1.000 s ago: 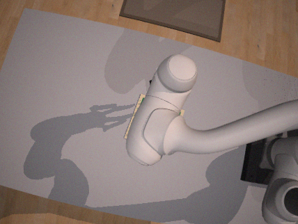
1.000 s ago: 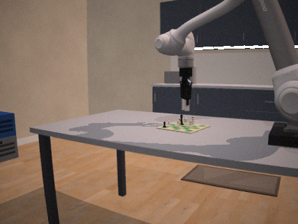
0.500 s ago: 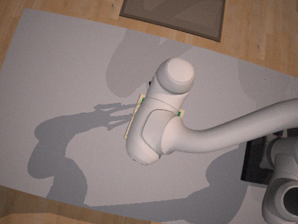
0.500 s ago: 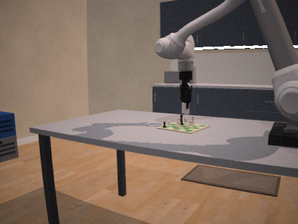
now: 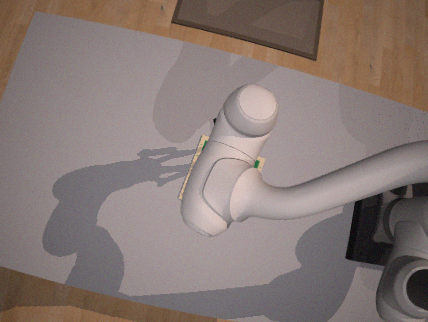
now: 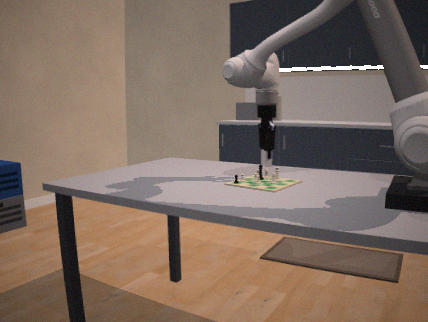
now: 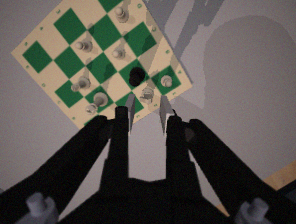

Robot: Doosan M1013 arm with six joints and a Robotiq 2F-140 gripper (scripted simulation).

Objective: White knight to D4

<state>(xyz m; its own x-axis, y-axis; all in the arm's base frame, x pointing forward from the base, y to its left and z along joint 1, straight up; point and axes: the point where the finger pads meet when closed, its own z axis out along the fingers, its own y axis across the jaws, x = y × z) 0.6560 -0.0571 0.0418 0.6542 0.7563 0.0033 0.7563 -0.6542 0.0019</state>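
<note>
Now: the tall black piece 5 cm below my hand, 4 cm to the left of it and 1 cm ahead of it. From my hand the other things lie so: black pawn 15 cm to the left, 7 cm below, 5 cm ahead; then white knight 7 cm below; then green-and-cream chessboard 8 cm to the left, 8 cm below, 3 cm behind.
</note>
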